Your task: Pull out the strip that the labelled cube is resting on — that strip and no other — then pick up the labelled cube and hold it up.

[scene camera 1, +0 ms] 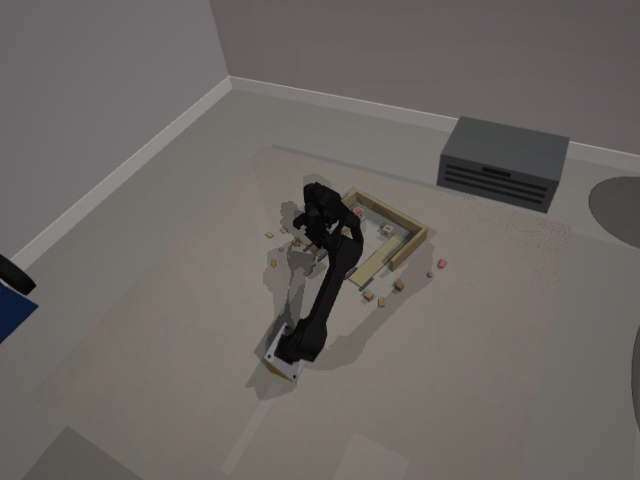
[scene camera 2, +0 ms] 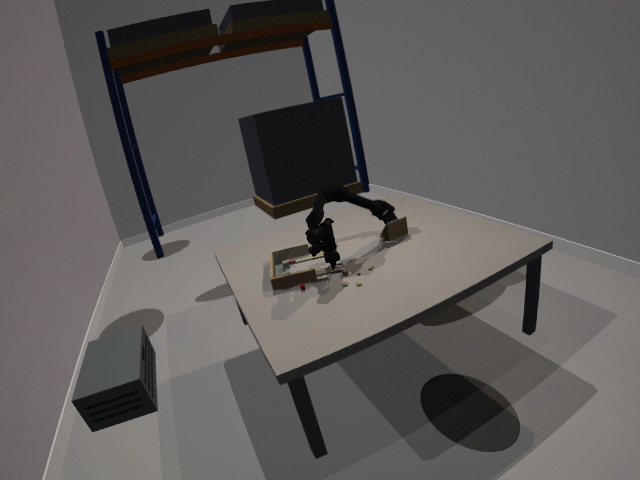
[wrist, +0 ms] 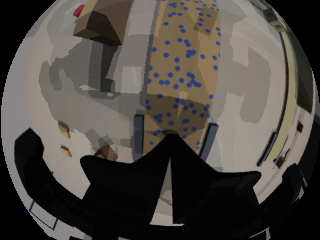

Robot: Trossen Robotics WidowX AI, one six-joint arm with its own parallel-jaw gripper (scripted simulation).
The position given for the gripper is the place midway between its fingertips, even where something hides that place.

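Observation:
The gripper [scene camera 1: 319,247] can be seen in the scene, and the wrist view shows the same gripper [wrist: 172,138] too.

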